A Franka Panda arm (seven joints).
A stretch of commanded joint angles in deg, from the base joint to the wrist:
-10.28, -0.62, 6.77, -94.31, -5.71, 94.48, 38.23
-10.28, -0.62, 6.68, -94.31, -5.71, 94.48, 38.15
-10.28, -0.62, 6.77, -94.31, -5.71, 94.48, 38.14
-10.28, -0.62, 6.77, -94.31, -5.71, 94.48, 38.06
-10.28, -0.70, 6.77, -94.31, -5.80, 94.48, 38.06
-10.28, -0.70, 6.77, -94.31, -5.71, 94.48, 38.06
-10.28, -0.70, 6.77, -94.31, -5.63, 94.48, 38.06
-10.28, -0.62, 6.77, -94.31, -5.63, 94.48, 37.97
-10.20, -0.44, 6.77, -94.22, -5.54, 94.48, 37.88
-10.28, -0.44, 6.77, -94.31, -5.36, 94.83, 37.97
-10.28, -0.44, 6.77, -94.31, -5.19, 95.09, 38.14
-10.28, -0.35, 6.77, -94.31, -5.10, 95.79, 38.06
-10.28, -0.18, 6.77, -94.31, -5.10, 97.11, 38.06
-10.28, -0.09, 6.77, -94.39, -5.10, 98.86, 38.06
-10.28, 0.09, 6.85, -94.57, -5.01, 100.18, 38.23
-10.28, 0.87, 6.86, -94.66, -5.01, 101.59, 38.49
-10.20, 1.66, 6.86, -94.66, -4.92, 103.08, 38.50
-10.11, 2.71, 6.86, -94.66, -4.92, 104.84, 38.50
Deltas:
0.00, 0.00, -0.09, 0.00, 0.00, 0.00, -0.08
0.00, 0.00, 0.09, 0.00, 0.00, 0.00, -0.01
0.00, 0.00, 0.00, 0.00, 0.00, 0.00, -0.08
0.00, -0.08, 0.00, 0.00, -0.09, 0.00, 0.00
0.00, 0.00, 0.00, 0.00, 0.09, 0.00, 0.00
0.00, 0.00, 0.00, 0.00, 0.08, 0.00, 0.00
0.00, 0.08, 0.00, 0.00, 0.00, 0.00, -0.09
0.08, 0.18, 0.00, 0.09, 0.09, 0.00, -0.09
-0.08, 0.00, 0.00, -0.09, 0.18, 0.35, 0.09
0.00, 0.00, 0.00, 0.00, 0.17, 0.26, 0.17
0.00, 0.09, 0.00, 0.00, 0.09, 0.70, -0.08
0.00, 0.17, 0.00, 0.00, 0.00, 1.32, 0.00
0.00, 0.09, 0.00, -0.08, 0.00, 1.75, 0.00
0.00, 0.18, 0.08, -0.18, 0.09, 1.32, 0.17
0.00, 0.78, 0.01, -0.09, 0.00, 1.41, 0.26
0.08, 0.79, 0.00, 0.00, 0.09, 1.49, 0.01
0.09, 1.05, 0.00, 0.00, 0.00, 1.76, 0.00

